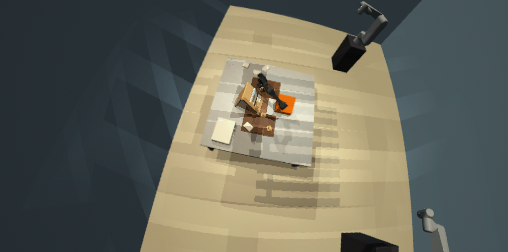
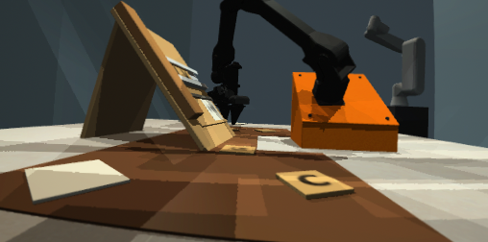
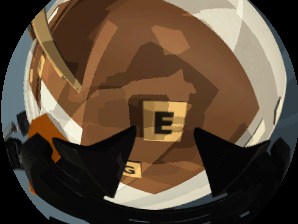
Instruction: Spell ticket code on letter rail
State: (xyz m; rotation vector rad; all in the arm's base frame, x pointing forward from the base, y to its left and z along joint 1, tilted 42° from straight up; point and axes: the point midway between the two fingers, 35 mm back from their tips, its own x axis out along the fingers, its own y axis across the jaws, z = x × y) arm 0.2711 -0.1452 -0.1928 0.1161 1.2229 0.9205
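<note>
Now: the e tile 20 mm below my gripper tip. From my gripper tip the other things lie so: u tile (280 mm to the left, 140 mm above, 100 mm ahead); tan tile marked v (220 mm to the left, 140 mm above, 90 mm ahead); brown mat (230 mm to the left, 70 mm behind, 20 mm below).
</note>
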